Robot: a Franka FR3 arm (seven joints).
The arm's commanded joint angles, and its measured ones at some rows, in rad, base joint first. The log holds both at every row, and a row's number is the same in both.
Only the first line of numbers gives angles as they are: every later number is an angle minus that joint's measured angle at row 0.
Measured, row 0:
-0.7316, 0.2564, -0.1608, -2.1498, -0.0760, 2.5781, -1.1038
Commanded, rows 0 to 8:
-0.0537, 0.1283, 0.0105, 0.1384, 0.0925, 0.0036, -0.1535
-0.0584, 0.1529, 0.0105, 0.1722, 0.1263, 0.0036, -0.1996
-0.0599, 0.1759, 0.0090, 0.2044, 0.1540, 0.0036, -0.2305
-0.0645, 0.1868, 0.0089, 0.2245, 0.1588, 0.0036, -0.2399
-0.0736, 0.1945, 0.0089, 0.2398, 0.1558, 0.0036, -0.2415
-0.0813, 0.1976, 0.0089, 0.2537, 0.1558, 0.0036, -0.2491
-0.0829, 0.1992, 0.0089, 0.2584, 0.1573, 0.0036, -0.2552
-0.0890, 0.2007, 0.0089, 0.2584, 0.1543, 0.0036, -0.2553
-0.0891, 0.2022, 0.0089, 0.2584, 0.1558, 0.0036, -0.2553
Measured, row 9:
-0.0658, 0.1603, -0.0024, 0.2213, 0.1308, 0.0000, -0.2207
